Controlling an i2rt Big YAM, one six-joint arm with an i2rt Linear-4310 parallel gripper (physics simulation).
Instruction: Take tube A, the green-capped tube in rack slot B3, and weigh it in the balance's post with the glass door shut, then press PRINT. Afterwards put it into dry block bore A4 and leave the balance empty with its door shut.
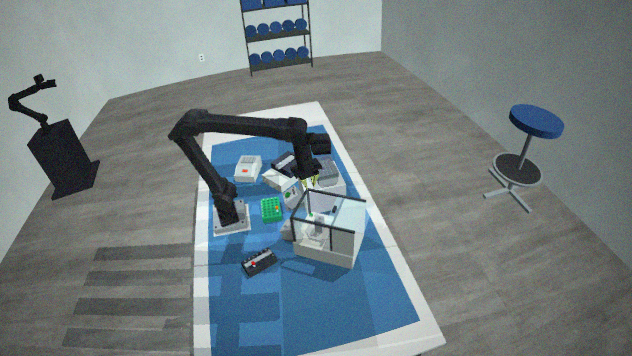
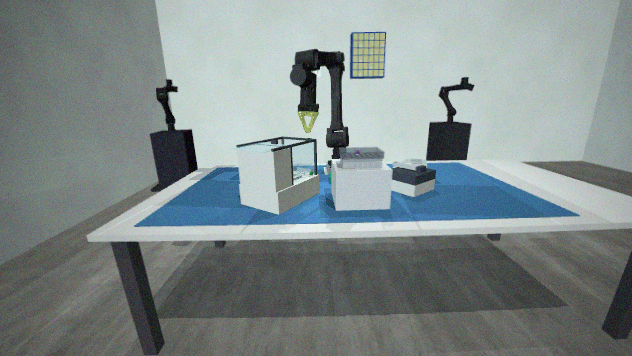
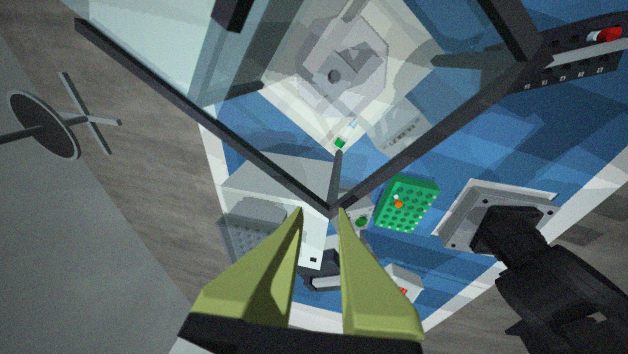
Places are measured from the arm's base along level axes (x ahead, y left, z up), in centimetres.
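Pixels of known places: gripper, fingertip midpoint: (image 1: 310,187) (image 2: 307,132) (image 3: 320,213); arm's base, link origin: (image 1: 227,214) (image 3: 500,229).
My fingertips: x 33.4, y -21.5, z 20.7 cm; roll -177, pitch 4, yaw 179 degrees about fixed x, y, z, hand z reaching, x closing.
Observation:
For each thing: its top centre in the pictures, then the offset to it from my fingertips. "*": a spot on its surface instead.
- green-capped tube, top centre: (image 3: 347,134) (image 1: 310,216) dx -1.4, dy -0.5, dz -14.9 cm
- green rack, top centre: (image 3: 404,210) (image 1: 270,207) dx -13.7, dy +18.0, dz -20.8 cm
- orange-capped tube, top centre: (image 3: 398,205) (image 1: 276,206) dx -11.5, dy +14.6, dz -18.4 cm
- dry block, top centre: (image 3: 290,267) (image 2: 357,146) (image 1: 310,168) dx +6.4, dy +17.0, dz -4.8 cm
- dark door handle, surface spot: (image 1: 334,207) * dx +4.3, dy -12.1, dz -1.6 cm
- black strip rack, top centre: (image 3: 569,57) (image 1: 257,257) dx -26.9, dy -8.6, dz -19.0 cm
- white box with red buttons, top centre: (image 3: 393,302) (image 2: 410,160) (image 1: 246,162) dx -16.6, dy +51.4, dz -16.8 cm
- black-and-white box, top centre: (image 3: 334,285) (image 2: 404,162) (image 1: 283,161) dx +0.5, dy +39.0, dz -13.6 cm
The green-capped tube (image 1: 310,215) (image 3: 338,142) (image 2: 310,170) is inside the glass balance (image 1: 324,254) (image 2: 258,176), beside its grey post (image 1: 318,227) (image 3: 334,75), not in it. It looks tilted or lying. My gripper (image 1: 309,180) (image 2: 307,129) (image 3: 320,213) hangs above the balance's back corner, fingers nearly together with nothing between them. The green rack (image 1: 271,210) (image 3: 404,206) holds an orange-capped tube (image 1: 276,207) (image 3: 398,203). The dry block (image 1: 329,170) (image 2: 361,186) (image 3: 250,228) stands behind the balance. A dark door handle (image 1: 334,207) shows on the glass; I cannot tell if the door is shut.
A black strip rack (image 1: 259,262) (image 3: 571,48) holds a red-capped tube. A white box with red buttons (image 1: 247,168), a black-and-white box (image 1: 283,163) (image 2: 413,176) and a box with a green button (image 1: 291,193) (image 3: 361,221) crowd the back. A blue stool (image 1: 535,120) stands right of the table.

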